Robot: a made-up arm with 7 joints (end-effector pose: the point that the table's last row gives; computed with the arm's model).
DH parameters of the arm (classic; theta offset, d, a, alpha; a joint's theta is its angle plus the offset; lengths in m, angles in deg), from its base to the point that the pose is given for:
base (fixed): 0 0 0 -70
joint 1: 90 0 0 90
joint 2: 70 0 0 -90
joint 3: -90 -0.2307 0.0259 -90
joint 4: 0 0 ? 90
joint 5: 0 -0.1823 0 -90
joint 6: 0 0 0 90
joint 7: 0 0 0 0
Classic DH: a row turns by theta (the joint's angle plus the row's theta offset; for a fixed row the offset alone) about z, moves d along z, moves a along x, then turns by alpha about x.
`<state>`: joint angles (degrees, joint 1 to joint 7).
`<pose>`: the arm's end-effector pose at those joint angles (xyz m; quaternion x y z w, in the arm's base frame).
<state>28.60 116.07 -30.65 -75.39 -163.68 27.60 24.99</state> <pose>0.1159 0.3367 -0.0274 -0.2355 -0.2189 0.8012 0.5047</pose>
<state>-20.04 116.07 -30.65 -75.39 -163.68 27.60 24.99</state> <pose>0.1824 0.2906 0.0993 -0.5555 -0.3616 0.5679 0.4881</pose>
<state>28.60 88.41 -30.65 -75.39 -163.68 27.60 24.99</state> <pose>0.0515 0.3144 -0.1614 -0.3424 -0.0894 0.8690 0.3459</pose>
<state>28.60 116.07 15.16 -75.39 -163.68 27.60 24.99</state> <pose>0.2063 0.2797 0.0823 -0.5447 -0.3240 0.5757 0.5166</pose>
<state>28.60 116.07 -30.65 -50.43 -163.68 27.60 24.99</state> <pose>0.0965 0.3808 0.0356 -0.1602 -0.4130 0.7771 0.4470</pose>
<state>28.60 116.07 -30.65 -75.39 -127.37 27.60 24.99</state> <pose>0.1159 0.3367 -0.0274 -0.3991 -0.2170 0.8577 0.2409</pose>
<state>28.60 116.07 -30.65 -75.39 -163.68 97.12 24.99</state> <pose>0.1159 0.3367 -0.0274 -0.4859 0.2740 0.5893 0.5844</pose>
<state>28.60 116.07 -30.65 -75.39 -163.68 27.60 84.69</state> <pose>0.1159 0.3367 -0.0274 -0.3132 -0.0726 0.9461 0.0390</pose>
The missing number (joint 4, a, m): -0.0221
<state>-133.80 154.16 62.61 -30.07 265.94 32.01 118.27</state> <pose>-0.2772 0.2819 -0.1138 -0.0525 0.3260 -0.6463 0.6880</pose>
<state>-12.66 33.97 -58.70 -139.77 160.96 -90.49 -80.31</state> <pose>0.1111 -0.0620 -0.1441 -0.1637 -0.4109 0.2497 0.8614</pose>
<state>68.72 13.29 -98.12 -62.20 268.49 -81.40 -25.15</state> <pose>-0.3003 -0.1694 -0.1576 0.6808 0.6767 0.2749 0.0555</pose>
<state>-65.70 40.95 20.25 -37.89 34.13 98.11 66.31</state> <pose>0.3633 0.1807 0.0231 -0.2480 -0.0450 0.6385 0.7272</pose>
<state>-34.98 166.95 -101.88 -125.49 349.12 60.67 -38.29</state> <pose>-0.0430 0.2195 0.0737 0.4952 0.5995 -0.5111 0.3661</pose>
